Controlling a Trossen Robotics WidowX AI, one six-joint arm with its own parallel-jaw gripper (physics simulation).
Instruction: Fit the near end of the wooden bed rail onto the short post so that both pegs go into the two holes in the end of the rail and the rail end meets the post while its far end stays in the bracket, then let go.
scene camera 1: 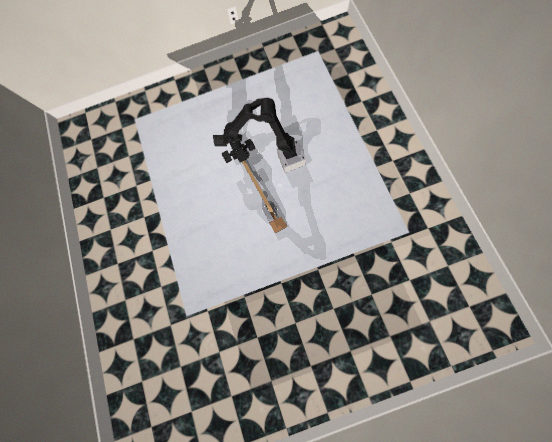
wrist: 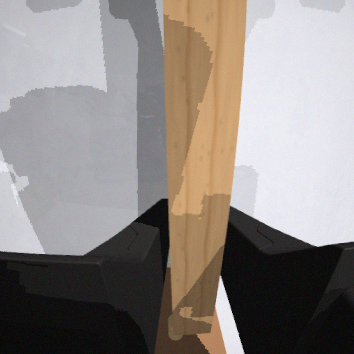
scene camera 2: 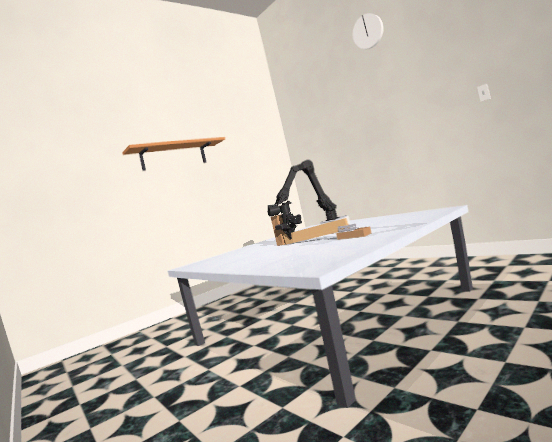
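Where they show: gripper, fingertip midpoint: (wrist: 187,206) (scene camera 2: 292,238); arm's base, link origin: (scene camera 1: 289,152) (scene camera 2: 332,219).
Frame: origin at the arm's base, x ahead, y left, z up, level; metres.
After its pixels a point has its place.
The wooden rail (scene camera 1: 258,186) {x 0.232, y 0.131, z 0.007 m} (scene camera 2: 320,230) {x 0.247, y 0.122, z -0.024 m} (wrist: 205,125) {x 0.267, y -0.055, z -0.011 m} runs from my gripper to the bracket. My gripper (wrist: 187,206) {x 0.273, y -0.097, z -0.051 m} is shut on the rail near its near end, with one black finger against each side. The short post (scene camera 2: 275,223) {x 0.303, y -0.180, z 0.056 m} (wrist: 165,320) {x 0.270, y -0.164, z -0.036 m} stands upright at that end, largely hidden behind the arm in scene camera 1. A rounded peg (wrist: 175,328) {x 0.273, y -0.145, z -0.019 m} shows at the left corner of the rail end, in front of the post. The peg holes are hidden, and I cannot tell whether the rail end meets the post. The far end is at the grey bracket (scene camera 1: 271,209) (scene camera 2: 346,228); its exact seating is too small to tell.
An orange-brown wooden block (scene camera 1: 278,224) {x 0.199, y 0.362, z -0.044 m} (scene camera 2: 354,233) {x 0.242, y 0.345, z -0.058 m} lies beside the bracket at the rail's far end. The arm's base (scene camera 1: 295,166) {x -0.009, y 0.072, z -0.046 m} stands on the white table (scene camera 1: 210,260) {x 0.631, y 0.419, z -0.080 m} (scene camera 2: 250,265) {x 0.718, y 0.096, z -0.080 m}, to one side of the rail. Arm shadows fall across the table.
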